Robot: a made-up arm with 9 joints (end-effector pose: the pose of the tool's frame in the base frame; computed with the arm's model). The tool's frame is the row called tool.
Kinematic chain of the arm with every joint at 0, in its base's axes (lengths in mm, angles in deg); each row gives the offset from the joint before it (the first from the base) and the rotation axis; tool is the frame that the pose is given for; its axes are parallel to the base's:
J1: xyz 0 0 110 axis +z
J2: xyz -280 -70 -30 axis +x
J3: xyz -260 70 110 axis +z
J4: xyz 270 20 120 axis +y
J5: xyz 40 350 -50 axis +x
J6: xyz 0 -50 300 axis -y
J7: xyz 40 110 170 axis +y
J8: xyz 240 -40 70 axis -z
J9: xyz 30 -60 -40 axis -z
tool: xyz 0 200 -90
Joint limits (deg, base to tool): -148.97..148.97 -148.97..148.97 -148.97..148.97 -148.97..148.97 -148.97..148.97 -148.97..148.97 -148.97..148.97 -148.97..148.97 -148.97..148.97
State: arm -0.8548 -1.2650 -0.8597 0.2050 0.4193 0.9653 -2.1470 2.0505 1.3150
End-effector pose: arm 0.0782 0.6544 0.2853 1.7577 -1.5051 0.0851
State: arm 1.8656 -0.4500 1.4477 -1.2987 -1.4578 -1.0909 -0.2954 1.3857 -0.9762
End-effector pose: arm -0.4563 -1.1485 0.2473 0.4009 -1.0382 1.5830
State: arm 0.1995 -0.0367 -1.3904 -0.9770 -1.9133 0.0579 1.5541 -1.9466 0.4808
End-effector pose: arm 0.3040 -0.3066 0.1869 0.1582 0.6357 -1.5690
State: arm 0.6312 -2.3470 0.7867 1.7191 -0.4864 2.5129 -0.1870 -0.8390 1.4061
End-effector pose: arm -0.3386 -0.6279 -1.0597 -1.4971 -0.0878 1.3109
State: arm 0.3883 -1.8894 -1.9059 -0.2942 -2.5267 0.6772 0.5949 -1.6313 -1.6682
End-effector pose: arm -0.1280 0.1527 0.8169 0.2937 0.9242 -0.4286
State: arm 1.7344 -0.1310 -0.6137 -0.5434 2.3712 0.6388 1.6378 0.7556 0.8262
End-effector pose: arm -0.0495 0.0365 0.2573 0.0758 1.4877 1.3166
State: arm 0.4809 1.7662 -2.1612 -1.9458 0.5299 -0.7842 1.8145 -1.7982 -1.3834
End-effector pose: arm -0.4320 -0.3728 -0.0779 2.4311 -1.1915 0.8175
